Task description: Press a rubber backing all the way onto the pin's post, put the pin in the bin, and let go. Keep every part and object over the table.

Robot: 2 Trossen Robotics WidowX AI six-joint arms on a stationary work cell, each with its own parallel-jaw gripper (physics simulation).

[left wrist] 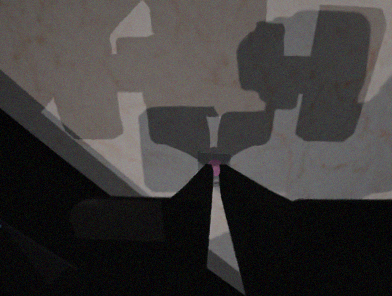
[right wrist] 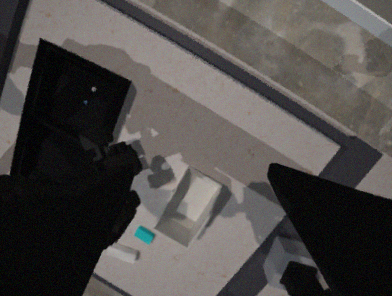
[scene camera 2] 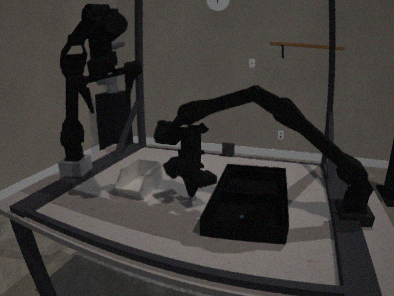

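My left gripper points down low over the table, between the white open bin and the black tray. Its fingers are nearly closed, with a small pink pin between the tips. A small dark grey square piece shows right at the pin; how far it sits on a post cannot be told. My right gripper is wide open and empty, high at the left of the scene view. The white open bin stands on the table.
The black divided tray is beside the left gripper; a blue dot and a white dot show in it. A teal block and a white bar lie near the white bin.
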